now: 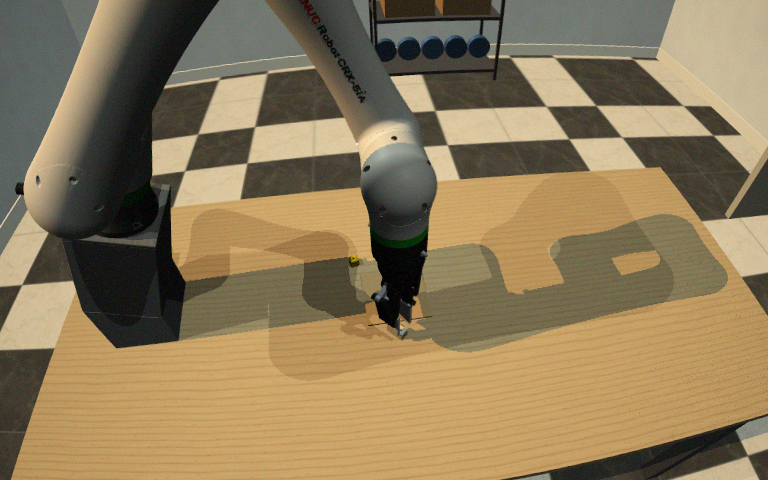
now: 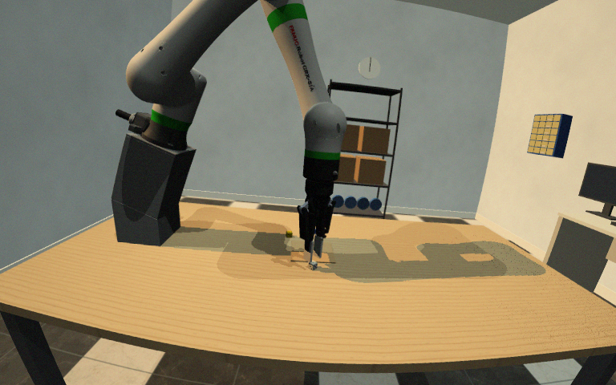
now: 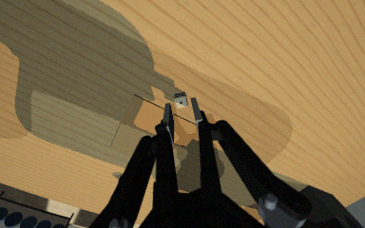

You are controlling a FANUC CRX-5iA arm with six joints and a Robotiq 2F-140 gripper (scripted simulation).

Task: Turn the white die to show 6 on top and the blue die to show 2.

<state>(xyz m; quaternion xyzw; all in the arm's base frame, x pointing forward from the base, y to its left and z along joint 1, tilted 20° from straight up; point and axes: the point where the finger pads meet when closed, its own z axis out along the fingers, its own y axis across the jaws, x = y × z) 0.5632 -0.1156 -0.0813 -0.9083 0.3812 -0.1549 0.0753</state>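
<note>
My gripper is now 5 cm above the white die. Also, from my hand: blue die 25 cm to the left, 5 cm below, 1 cm ahead; then tan mat 10 cm to the left, 6 cm below; then yellow die 21 cm to the left, 8 cm behind, 5 cm below.
</note>
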